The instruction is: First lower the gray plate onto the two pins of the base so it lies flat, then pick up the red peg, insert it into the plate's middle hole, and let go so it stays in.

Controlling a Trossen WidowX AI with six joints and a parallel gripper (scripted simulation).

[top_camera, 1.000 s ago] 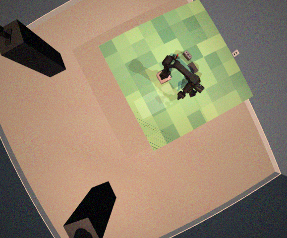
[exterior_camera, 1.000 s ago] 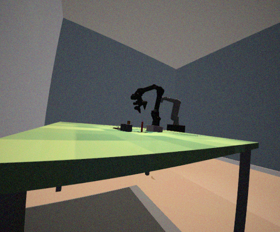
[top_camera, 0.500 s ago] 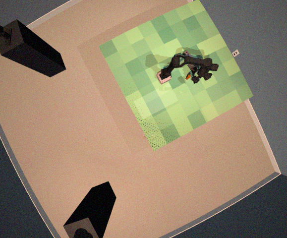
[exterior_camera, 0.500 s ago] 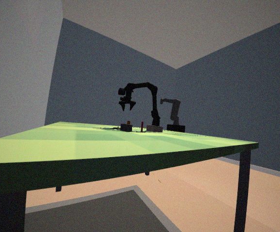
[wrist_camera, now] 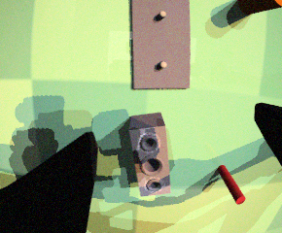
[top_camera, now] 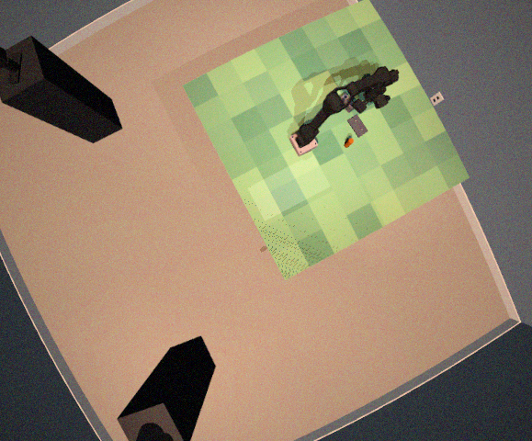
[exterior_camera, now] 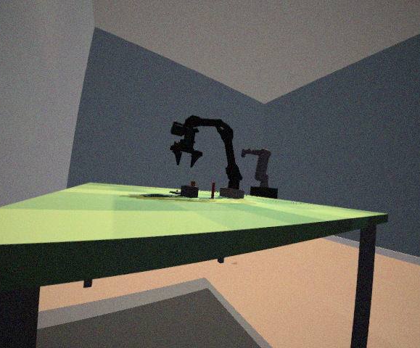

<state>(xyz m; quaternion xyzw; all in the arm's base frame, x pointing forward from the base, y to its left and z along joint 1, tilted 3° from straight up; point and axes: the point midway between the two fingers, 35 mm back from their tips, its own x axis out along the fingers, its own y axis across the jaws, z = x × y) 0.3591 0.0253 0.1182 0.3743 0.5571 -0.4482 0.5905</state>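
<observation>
My gripper tip is now 120 mm above the gray plate, 90 mm to the right of it and 10 mm past it. The rest, counted from my gripper tip: red peg (130 mm behind, 120 mm to the left, 120 mm below); then gray base (150 mm below, 50 mm to the right); then orange cylinder (130 mm to the right, 120 mm below, 110 mm behind).
</observation>
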